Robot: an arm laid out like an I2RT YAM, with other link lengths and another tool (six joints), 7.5 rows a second.
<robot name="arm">
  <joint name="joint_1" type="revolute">
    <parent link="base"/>
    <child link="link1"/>
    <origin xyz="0 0 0.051" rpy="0 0 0"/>
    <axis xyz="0 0 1"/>
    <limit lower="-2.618" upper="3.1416"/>
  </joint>
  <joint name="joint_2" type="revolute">
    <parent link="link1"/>
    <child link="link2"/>
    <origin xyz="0.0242 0.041 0.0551" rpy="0 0 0"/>
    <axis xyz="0 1 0"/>
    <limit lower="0" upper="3.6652"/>
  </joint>
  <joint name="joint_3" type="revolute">
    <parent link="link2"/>
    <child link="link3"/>
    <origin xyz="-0.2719 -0.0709 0" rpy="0 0 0"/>
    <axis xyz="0 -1 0"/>
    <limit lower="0" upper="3.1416"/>
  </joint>
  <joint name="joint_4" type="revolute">
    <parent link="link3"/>
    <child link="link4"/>
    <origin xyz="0.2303 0.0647 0.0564" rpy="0 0 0"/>
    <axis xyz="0 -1 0"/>
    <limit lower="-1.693" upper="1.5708"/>
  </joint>
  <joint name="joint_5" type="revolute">
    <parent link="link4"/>
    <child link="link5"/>
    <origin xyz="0.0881 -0.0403 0.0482" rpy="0 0 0"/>
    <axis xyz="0 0 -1"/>
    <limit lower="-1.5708" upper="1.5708"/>
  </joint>
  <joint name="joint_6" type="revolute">
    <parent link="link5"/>
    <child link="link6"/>
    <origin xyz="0.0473 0 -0.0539" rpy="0 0 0"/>
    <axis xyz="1 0 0"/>
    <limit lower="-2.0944" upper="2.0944"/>
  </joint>
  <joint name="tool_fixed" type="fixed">
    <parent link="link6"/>
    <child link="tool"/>
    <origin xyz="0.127 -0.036 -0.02" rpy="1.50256 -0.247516 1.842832"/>
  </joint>
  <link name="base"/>
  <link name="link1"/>
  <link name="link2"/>
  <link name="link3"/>
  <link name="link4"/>
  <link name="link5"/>
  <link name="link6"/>
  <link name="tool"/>
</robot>
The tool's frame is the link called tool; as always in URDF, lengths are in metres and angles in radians.
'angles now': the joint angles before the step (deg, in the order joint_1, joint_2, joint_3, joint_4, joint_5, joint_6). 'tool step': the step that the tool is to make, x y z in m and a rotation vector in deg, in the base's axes. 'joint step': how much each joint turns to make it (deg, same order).
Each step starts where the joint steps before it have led.
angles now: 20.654, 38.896, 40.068, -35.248, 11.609, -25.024
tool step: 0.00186, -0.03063, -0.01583, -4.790, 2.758, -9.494
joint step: -1.465, 4.178, -1.135, 0.538, 8.574, 1.981
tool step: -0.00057, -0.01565, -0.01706, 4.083, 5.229, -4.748
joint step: -6.830, 4.274, 1.850, -2.345, -5.086, 2.785
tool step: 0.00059, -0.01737, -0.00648, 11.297, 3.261, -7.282
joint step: -11.355, 4.398, 4.512, -2.949, -11.062, 5.406
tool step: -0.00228, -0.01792, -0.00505, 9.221, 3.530, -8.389
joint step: -8.908, 5.265, 4.840, -3.708, -7.064, 5.574
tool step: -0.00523, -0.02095, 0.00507, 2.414, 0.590, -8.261
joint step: -4.523, 1.837, 2.829, -1.791, 0.589, 4.339
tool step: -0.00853, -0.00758, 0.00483, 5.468, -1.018, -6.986
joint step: -4.196, -0.137, 1.886, -2.040, -2.593, 5.655
